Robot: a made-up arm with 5 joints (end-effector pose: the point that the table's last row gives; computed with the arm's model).
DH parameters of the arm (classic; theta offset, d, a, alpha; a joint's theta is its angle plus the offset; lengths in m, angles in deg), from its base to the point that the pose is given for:
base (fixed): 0 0 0 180
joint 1: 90 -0.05 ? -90
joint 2: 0 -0.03 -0.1 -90
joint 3: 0 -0.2 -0.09 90
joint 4: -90 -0.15 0.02 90
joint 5: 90 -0.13 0.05 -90
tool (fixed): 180 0.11 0 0
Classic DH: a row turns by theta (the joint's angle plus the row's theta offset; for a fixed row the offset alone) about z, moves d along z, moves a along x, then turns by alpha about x.
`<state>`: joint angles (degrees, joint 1 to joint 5).
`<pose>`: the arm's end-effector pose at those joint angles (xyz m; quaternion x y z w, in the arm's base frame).
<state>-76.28 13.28 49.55 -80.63 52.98</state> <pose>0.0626 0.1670 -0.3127 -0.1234 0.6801 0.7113 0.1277</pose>
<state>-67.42 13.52 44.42 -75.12 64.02</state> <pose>0.0958 0.1789 -0.3065 -0.1431 0.6805 0.6963 0.1778</pose>
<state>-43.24 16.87 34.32 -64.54 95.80</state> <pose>0.1929 0.1433 -0.3225 -0.2001 0.7570 0.5690 0.2512</pose>
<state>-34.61 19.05 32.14 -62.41 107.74</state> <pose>0.2177 0.1071 -0.3397 -0.2081 0.8021 0.5050 0.2413</pose>
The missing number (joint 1, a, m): 0.19
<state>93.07 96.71 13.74 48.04 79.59</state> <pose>-0.2968 -0.2471 -0.1380 0.3810 -0.7367 0.5037 0.2416</pose>
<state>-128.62 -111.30 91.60 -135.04 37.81</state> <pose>0.0186 -0.0977 0.4370 -0.1264 -0.2996 -0.0014 0.9457</pose>
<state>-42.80 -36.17 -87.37 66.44 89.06</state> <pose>0.2672 -0.1281 -0.0970 -0.1622 0.8750 -0.3662 0.2720</pose>
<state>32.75 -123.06 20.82 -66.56 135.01</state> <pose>0.1733 -0.1779 0.4748 0.1880 -0.1688 0.9138 0.3180</pose>
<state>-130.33 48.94 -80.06 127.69 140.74</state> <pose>0.1233 0.3463 0.1177 -0.0550 0.2581 -0.7148 0.6476</pose>
